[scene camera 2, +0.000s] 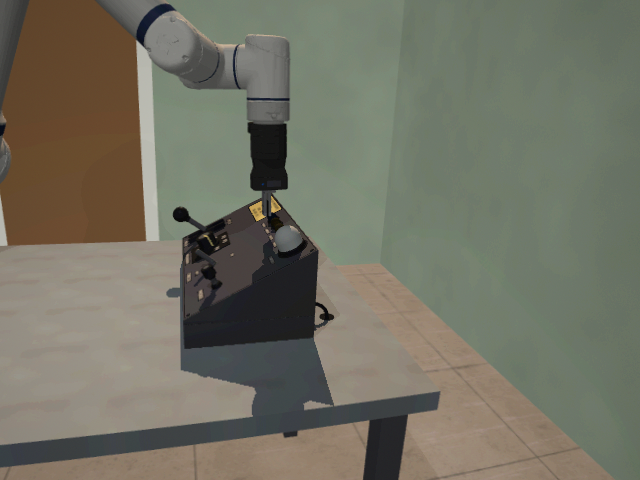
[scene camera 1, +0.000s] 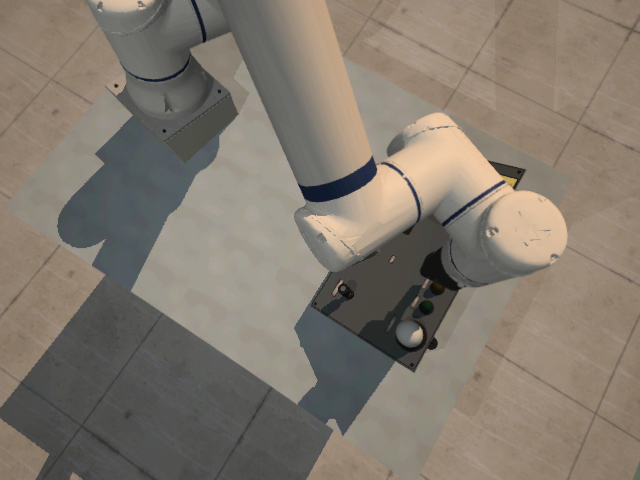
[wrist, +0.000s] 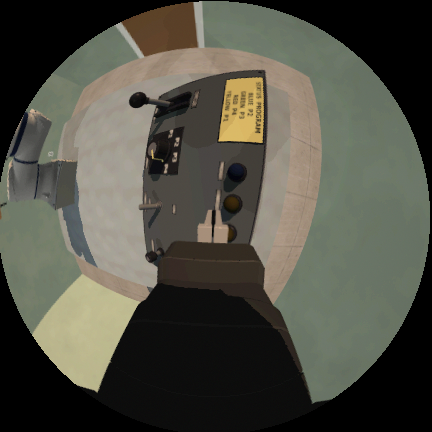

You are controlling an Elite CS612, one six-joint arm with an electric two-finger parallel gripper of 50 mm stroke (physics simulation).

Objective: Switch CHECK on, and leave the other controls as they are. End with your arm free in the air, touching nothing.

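Note:
A dark sloped console carries the controls; no label reading CHECK is legible. A row of round caps runs near its high edge: blue, amber, a second amber partly behind the fingers and green. A metal toggle lever, a small black knob, a rotary dial and a ball-ended lever are at the low side. My gripper is shut and empty, pointing down close above the cap row; contact cannot be told.
A white dome stands at the row's end. A yellow status plate lies at the opposite end of the console. A black cable leaves the console's back. The table bears the console; my arm hides part of it in scene camera 1.

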